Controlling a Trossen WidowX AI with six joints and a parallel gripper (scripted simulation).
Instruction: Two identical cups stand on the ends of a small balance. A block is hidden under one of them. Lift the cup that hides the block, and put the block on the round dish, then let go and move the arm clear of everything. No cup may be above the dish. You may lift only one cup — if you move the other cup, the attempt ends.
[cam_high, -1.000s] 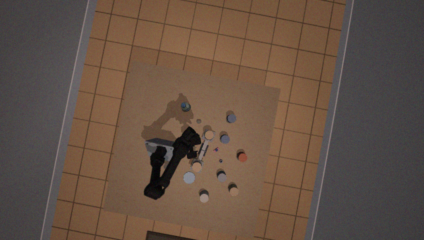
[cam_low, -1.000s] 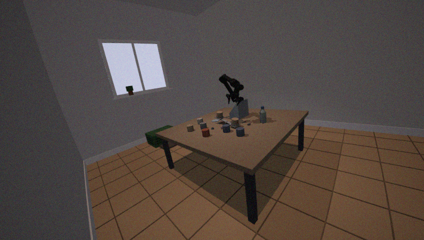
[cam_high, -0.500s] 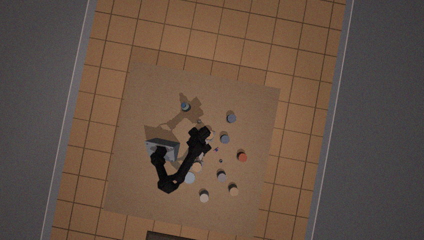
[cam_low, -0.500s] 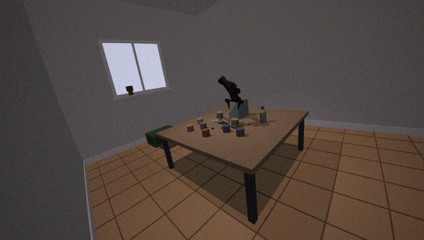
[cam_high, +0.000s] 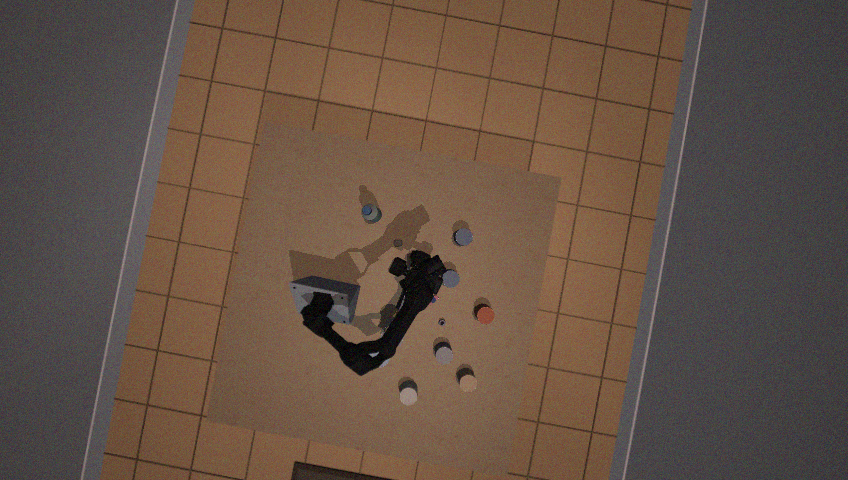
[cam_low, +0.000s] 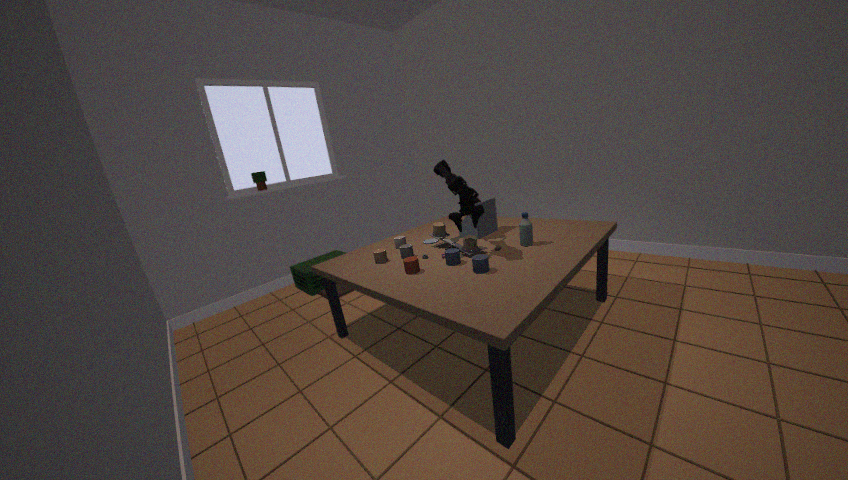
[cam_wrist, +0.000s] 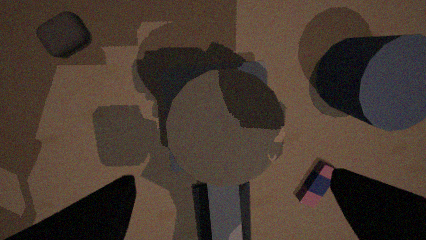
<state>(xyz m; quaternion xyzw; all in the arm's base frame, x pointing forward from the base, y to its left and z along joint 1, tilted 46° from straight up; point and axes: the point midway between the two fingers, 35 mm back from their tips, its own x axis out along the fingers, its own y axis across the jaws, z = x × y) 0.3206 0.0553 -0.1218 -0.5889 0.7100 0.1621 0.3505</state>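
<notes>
The grey lump lies 10 cm behind my gripper tip, 10 cm to the left of it and 12 cm below it. Round my gripper tip: grey cup: 16 cm ahead, 31 cm to the right, 9 cm below; then balance: 3 cm behind, 13 cm to the right, 9 cm below; then bottle: 21 cm behind, 21 cm to the left, 2 cm below.
</notes>
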